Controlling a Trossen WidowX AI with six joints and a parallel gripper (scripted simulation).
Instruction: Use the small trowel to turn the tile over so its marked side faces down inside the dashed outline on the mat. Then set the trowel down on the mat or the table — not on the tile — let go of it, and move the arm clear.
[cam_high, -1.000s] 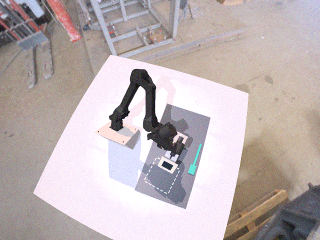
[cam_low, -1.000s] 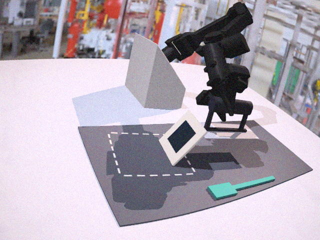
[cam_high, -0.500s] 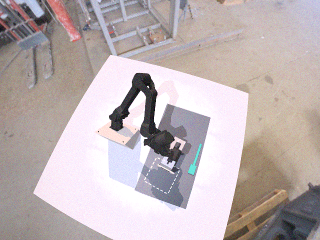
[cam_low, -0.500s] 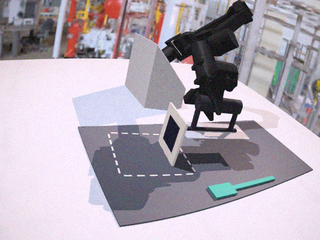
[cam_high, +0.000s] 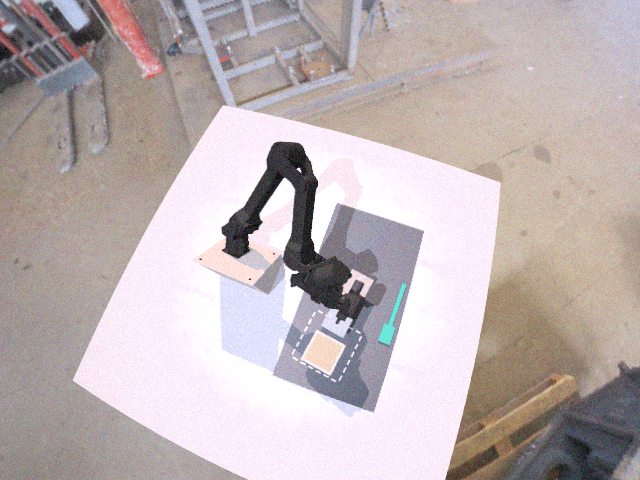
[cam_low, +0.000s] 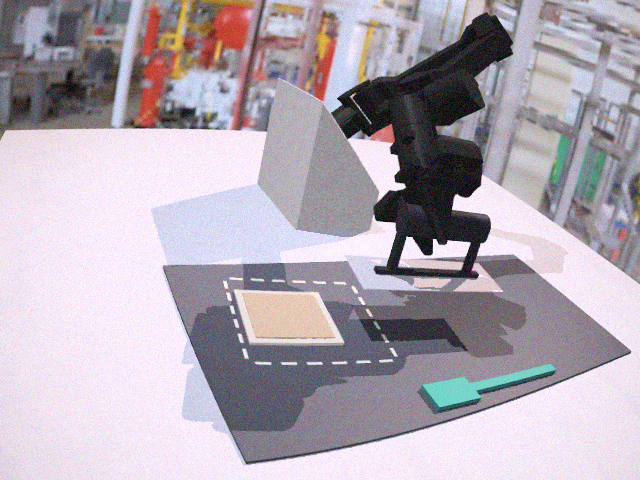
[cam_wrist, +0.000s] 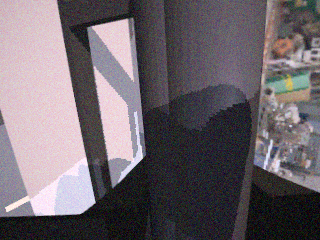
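Right now my gripper tip is 130 mm short of the teal trowel, 110 mm above it and 40 mm to the right of it. From my gripper tip the other things lie so: grey mat (130 mm below, 50 mm to the left, 10 mm behind); tile (150 mm to the right, 110 mm below, 30 mm behind).
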